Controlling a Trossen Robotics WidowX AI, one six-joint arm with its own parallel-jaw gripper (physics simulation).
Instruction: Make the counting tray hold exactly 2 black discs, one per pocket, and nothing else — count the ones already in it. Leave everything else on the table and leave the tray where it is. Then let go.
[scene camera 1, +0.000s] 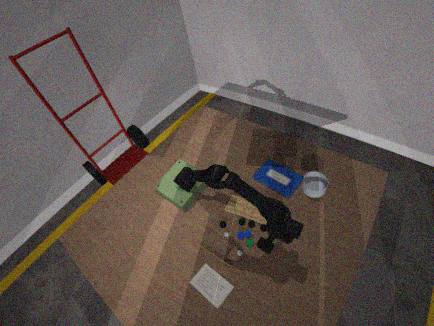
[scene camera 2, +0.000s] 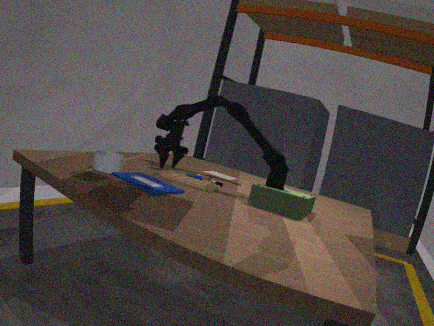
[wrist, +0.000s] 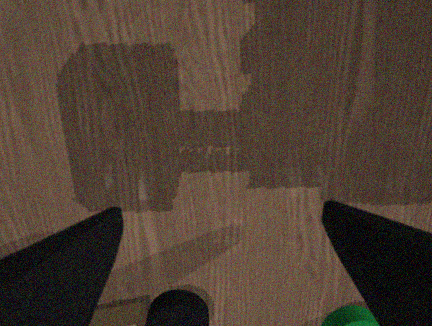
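The tan counting tray lies beside the arm, which hides part of it; the pockets' contents cannot be fully seen. Several black discs lie on the table near the tray. Two touching blue discs, a green disc and two small white discs, one nearer the black discs and the other beyond the green one, lie nearby. My gripper is open and empty above the table, fingers pointing down. In the wrist view, the black and green discs are cut off at the bottom edge.
A blue rectangular item with a pale label lies beside a pale round bowl. A printed sheet and a thin stick lie on the other side. The arm stands on a green base.
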